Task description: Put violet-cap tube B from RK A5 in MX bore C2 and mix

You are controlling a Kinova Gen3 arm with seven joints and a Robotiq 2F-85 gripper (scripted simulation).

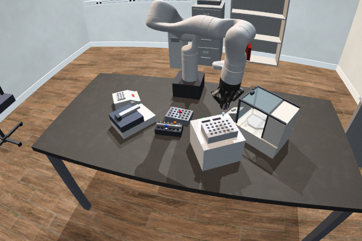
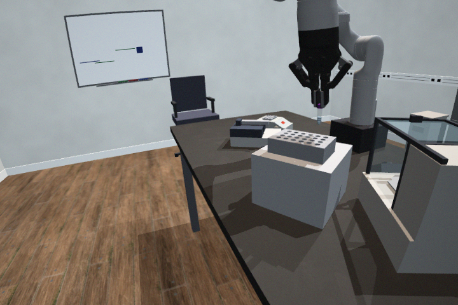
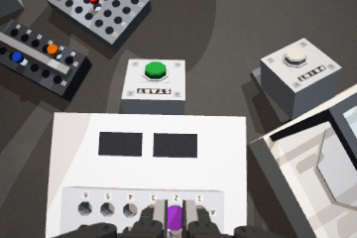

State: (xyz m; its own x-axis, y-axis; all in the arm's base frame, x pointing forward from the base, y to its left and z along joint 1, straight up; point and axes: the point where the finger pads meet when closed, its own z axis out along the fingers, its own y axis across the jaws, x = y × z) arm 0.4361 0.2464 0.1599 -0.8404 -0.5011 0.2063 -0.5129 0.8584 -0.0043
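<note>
The grey bored block is 10 cm below my hand, 4 cm ahead of it and 1 cm to the right of it. From my hand the other things lie so: green start key: 18 cm below, 12 cm behind, 10 cm to the right; dark magnet block MG: 26 cm to the right, 23 cm below, 6 cm behind; red-capped tube: 23 cm to the right, 23 cm below, 16 cm behind.
</note>
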